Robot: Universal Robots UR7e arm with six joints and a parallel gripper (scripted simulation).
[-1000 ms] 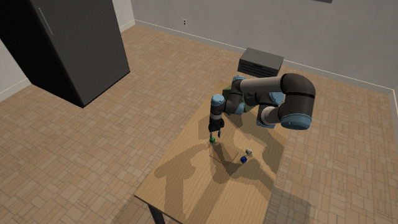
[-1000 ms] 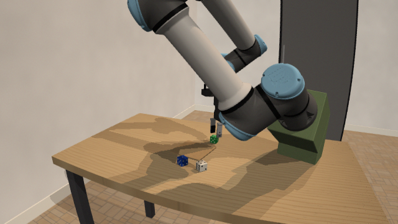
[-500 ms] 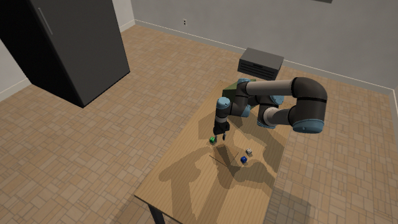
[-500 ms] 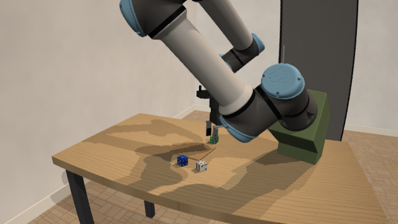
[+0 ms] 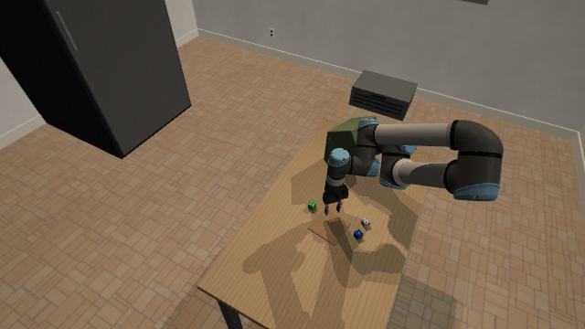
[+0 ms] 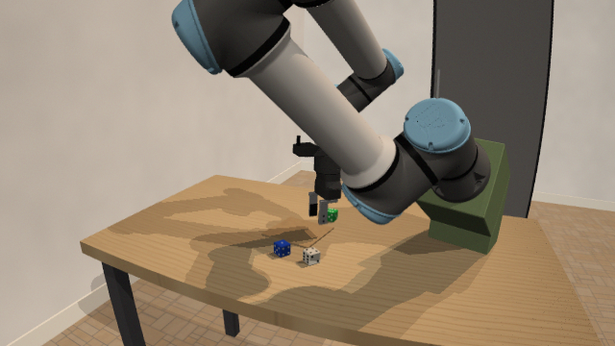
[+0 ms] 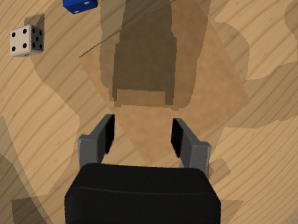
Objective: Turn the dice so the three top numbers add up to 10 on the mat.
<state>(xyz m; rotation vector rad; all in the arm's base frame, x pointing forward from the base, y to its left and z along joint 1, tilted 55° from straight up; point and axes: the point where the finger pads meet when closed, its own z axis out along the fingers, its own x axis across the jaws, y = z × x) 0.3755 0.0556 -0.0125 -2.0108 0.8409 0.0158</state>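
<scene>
Now: hand 20 mm short of the blue die, 150 mm to the right of it and 40 mm above it. Also, from my hand: tan mat: 50 mm ahead, 20 mm to the left, 50 mm below; green die: 10 mm ahead, 100 mm to the right, 40 mm below; white die: 60 mm behind, 140 mm to the left, 40 mm below.
</scene>
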